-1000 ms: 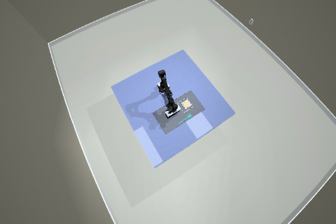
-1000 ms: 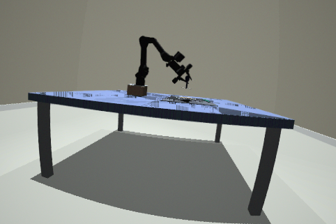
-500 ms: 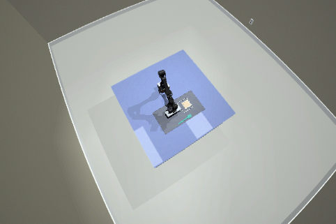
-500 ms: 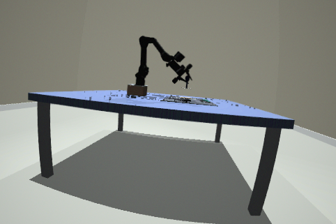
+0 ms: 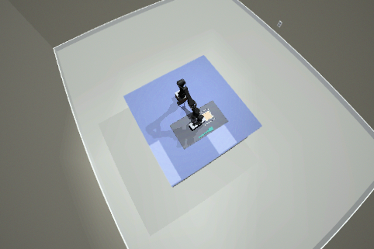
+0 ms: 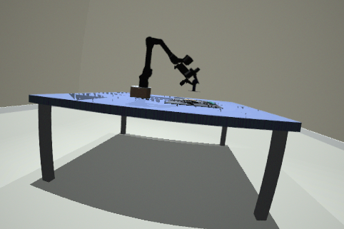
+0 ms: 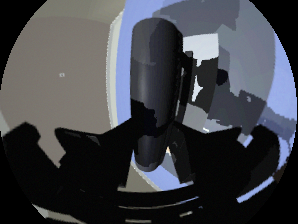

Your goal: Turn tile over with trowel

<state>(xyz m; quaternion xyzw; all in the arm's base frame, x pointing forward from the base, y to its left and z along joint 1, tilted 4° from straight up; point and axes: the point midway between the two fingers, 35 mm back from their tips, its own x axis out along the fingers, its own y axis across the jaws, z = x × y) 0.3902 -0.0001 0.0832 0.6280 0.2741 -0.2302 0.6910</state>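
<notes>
The teal trowel is 120 mm below my gripper tip, 120 mm ahead of it and 20 mm to the left of it. From my gripper tip the other things lie so: dark mat (150 mm below, 20 mm behind); small trowel (20 mm behind, 10 mm below); white tile (140 mm to the left, 120 mm below, 40 mm behind).
</notes>
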